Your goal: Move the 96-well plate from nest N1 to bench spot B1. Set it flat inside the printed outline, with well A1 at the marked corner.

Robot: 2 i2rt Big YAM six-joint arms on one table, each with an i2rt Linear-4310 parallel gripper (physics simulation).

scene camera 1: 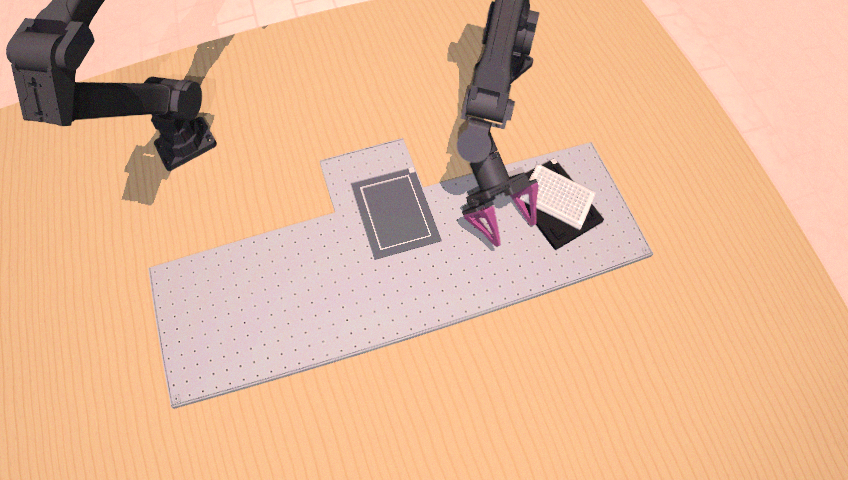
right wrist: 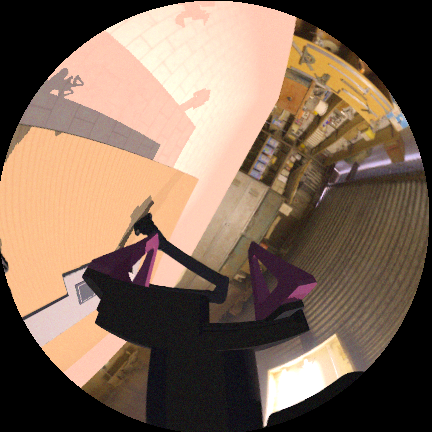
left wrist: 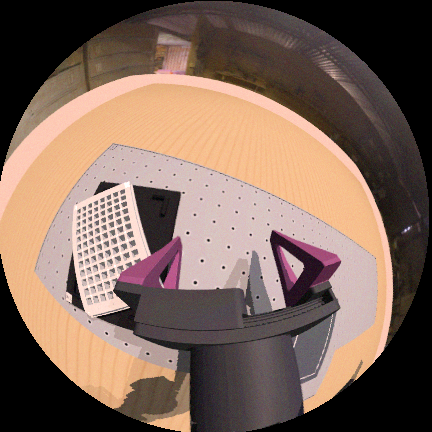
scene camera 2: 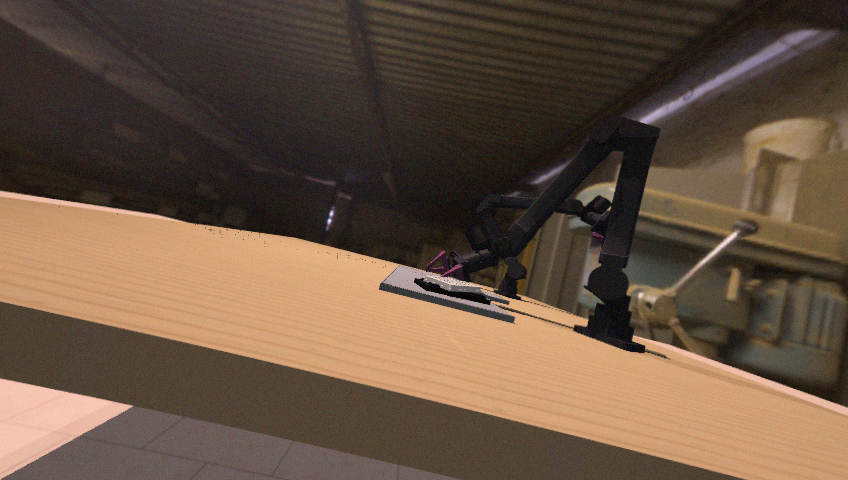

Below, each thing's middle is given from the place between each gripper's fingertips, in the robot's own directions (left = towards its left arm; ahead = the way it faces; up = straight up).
The dark B1 pad with white outline (scene camera 1: 396, 216) is 580 mm ahead of my right hand, 360 mm below it and 80 mm to the left of it. Also, from my right hand: black nest (scene camera 1: 558, 233): 650 mm ahead, 380 mm to the left, 350 mm below; then white well plate (scene camera 1: 558, 196): 650 mm ahead, 390 mm to the left, 330 mm below.
I see the black nest 50 mm behind my left hand, 110 mm to the left of it and 10 mm below it. Also, from my left hand: dark B1 pad with white outline: 120 mm behind, 190 mm to the right, 20 mm below; white well plate: 50 mm behind, 110 mm to the left.
